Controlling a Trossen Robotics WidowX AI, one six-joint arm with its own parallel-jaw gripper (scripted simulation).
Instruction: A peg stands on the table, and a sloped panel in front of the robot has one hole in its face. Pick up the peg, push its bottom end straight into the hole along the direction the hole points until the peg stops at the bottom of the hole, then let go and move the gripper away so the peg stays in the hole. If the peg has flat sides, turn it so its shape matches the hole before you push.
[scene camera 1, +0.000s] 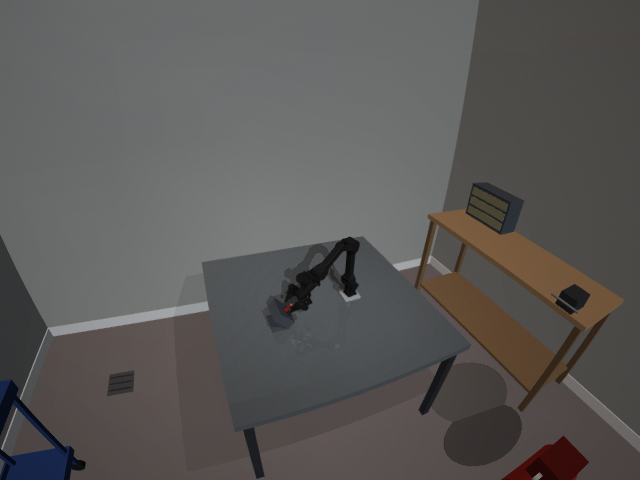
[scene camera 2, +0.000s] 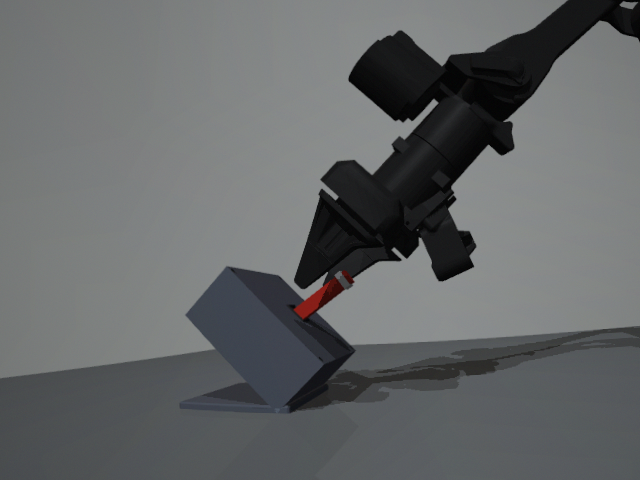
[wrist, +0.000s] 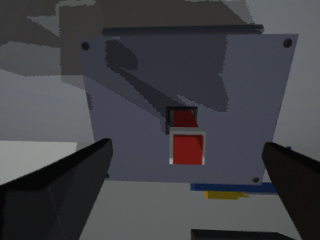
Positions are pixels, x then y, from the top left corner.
Labels:
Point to a thin base plate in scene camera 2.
At 241, 397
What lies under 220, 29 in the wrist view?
A thin base plate.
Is the gripper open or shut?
Open.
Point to the gripper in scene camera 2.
At 313, 287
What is the gripper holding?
Nothing.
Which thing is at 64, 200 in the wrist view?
The gripper.

